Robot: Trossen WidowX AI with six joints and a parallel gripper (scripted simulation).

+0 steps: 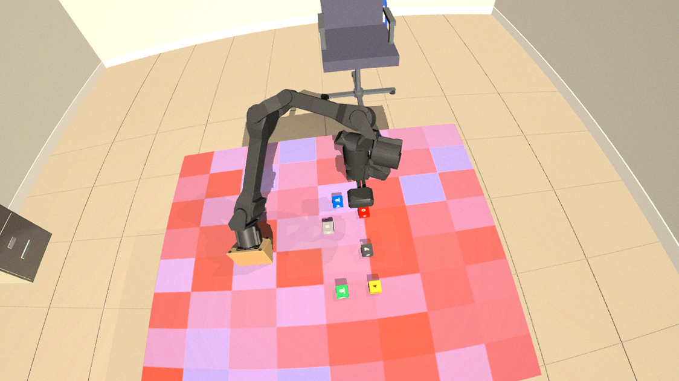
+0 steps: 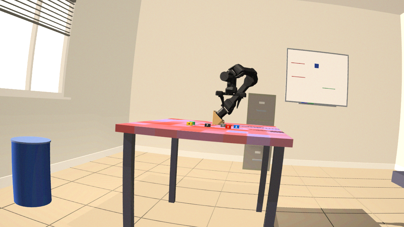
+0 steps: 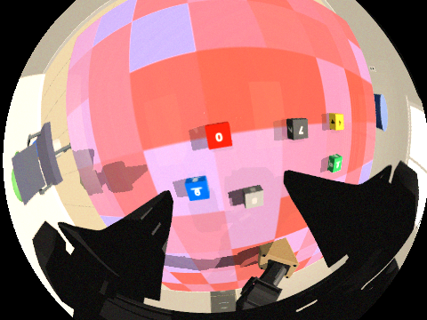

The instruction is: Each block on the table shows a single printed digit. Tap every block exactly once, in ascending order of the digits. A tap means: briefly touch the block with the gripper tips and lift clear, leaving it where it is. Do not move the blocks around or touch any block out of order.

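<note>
Now: gripper tip 11 cm above the red block and 2 cm short of it. From my gripper tip the other things lie so: black block: 13 cm to the right, 11 cm below; then yellow block: 24 cm to the right, 11 cm below, 1 cm ahead; then blue block: 11 cm below, 6 cm behind, 5 cm to the left.
</note>
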